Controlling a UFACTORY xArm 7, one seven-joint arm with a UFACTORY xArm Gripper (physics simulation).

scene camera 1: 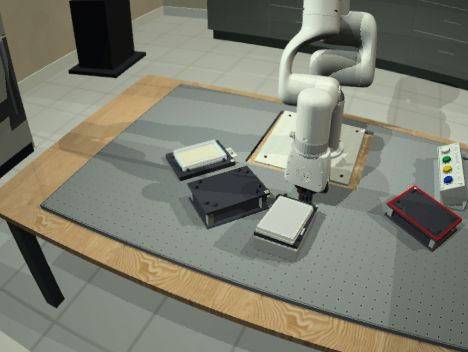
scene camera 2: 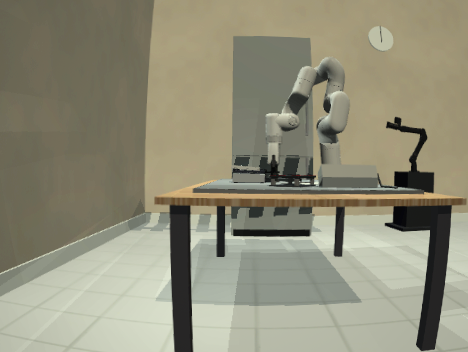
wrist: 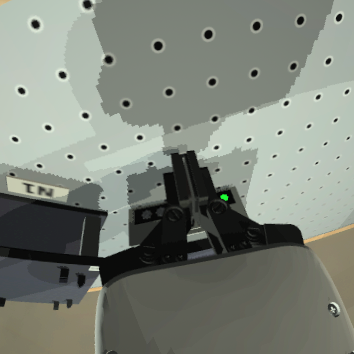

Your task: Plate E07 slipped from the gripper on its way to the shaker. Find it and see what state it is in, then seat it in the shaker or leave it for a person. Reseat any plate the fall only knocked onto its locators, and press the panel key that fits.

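Frame: origin at the arm's base, x back, y right, z up, level; millimetres.
Seen in the pictures: gripper, fingertip midpoint: (wrist: 182, 165).
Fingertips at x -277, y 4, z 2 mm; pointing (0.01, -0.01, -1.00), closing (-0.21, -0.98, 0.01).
Offsets run from my fingertips to a thing's top centre. "*": to the spot under its first point.
A white plate {dx -127, dy +23, dz +71 mm} (scene camera 1: 285, 217) lies on top of the shaker (scene camera 1: 280, 246) (scene camera 2: 249, 177) (wrist: 235, 206); its label cannot be read here, and whether it sits fully between the locators is unclear. My gripper (scene camera 1: 304, 194) (scene camera 2: 273, 171) (wrist: 182, 165) is shut and empty, low beside the shaker's robot-side end. In the wrist view it hides most of the shaker, whose green light shows beside the fingers. A plate with pale yellow wells {dx +94, dy +316, dz +24 mm} (scene camera 1: 200, 154) lies on a low black nest {dx +94, dy +316, dz +17 mm} (scene camera 1: 187, 173) at the back left. The key panel {dx +220, dy -396, dz +76 mm} (scene camera 1: 452, 192) (scene camera 2: 348, 176) has white, green, yellow and blue keys.
A raised black stand (scene camera 1: 230, 192) (wrist: 45, 225) is left of the shaker, close by, with an IN label {* dx +19, dy +113, dz -6 mm} (wrist: 37, 189) near it in the wrist view. A red-rimmed black stand (scene camera 1: 425, 212) is at the right, before the key panel. The robot's base plate (scene camera 1: 275, 147) is behind.
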